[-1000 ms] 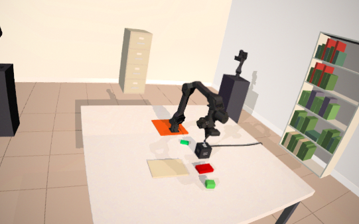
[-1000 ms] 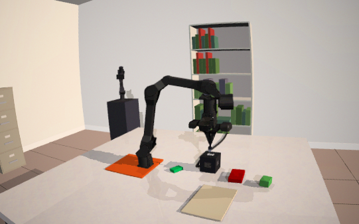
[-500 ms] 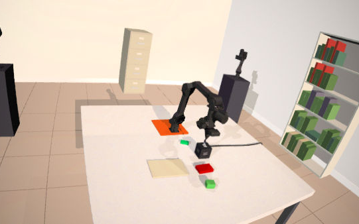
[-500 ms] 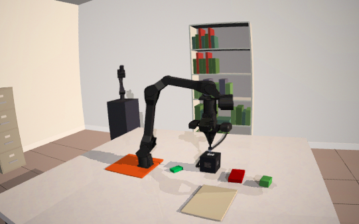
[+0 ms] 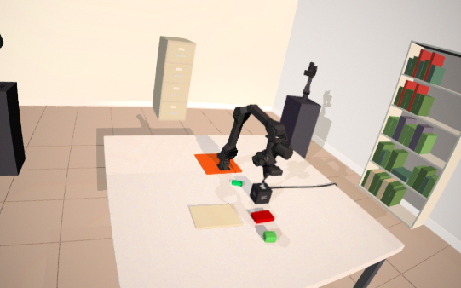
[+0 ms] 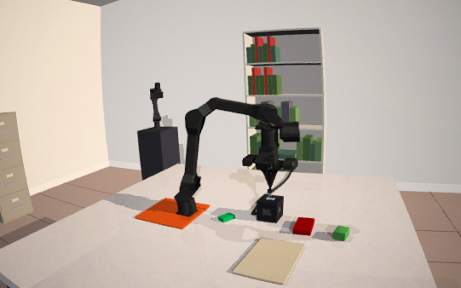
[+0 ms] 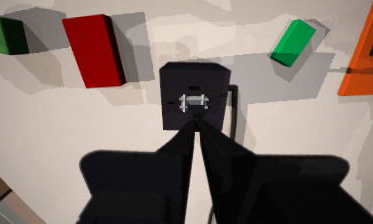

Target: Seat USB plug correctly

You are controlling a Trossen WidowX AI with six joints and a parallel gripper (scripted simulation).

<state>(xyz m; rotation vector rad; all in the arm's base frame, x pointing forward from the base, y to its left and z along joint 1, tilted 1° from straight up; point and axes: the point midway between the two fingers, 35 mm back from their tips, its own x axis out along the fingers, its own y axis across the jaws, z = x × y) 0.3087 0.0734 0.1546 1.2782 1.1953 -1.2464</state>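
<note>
The silver USB plug lies 20 mm below my gripper tip. From my gripper tip the other things lie so: green block: 150 mm behind, 60 mm to the right, 120 mm below; then red block: 140 mm ahead, 50 mm to the right, 120 mm below; then beige paper sheet: 90 mm ahead, 270 mm to the right, 120 mm below.
</note>
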